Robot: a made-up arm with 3 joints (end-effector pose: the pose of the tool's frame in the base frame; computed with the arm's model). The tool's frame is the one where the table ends.
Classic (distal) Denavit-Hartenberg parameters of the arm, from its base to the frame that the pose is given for. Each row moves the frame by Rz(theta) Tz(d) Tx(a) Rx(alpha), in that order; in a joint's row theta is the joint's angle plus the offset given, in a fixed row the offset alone. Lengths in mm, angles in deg.
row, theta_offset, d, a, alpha
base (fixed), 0, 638, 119, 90
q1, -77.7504, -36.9, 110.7, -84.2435
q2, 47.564, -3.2, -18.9, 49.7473
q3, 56.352, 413, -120.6, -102.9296
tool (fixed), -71.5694, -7.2, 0, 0
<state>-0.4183 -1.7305 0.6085</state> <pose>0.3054 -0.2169 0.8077 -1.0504 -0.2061 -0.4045</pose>
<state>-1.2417 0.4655 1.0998</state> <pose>-0.2083 -0.0408 0.2300 0.9097 0.6287 -1.5945</pose>
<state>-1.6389 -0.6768 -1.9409</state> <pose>0.1076 -0.2622 0.3246 1.6337 -1.9822 -1.5782</pose>
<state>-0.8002 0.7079 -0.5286</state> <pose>0.0343 -0.1201 0.1406 0.4725 1.1093 -0.1853</pose>
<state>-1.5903 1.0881 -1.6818</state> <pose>-0.2161 -0.0121 0.2495 0.3594 1.8984 0.7244</pose>
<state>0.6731 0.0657 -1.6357</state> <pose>0.4944 -0.2568 0.7040 -1.0215 0.1737 -0.1573</pose>
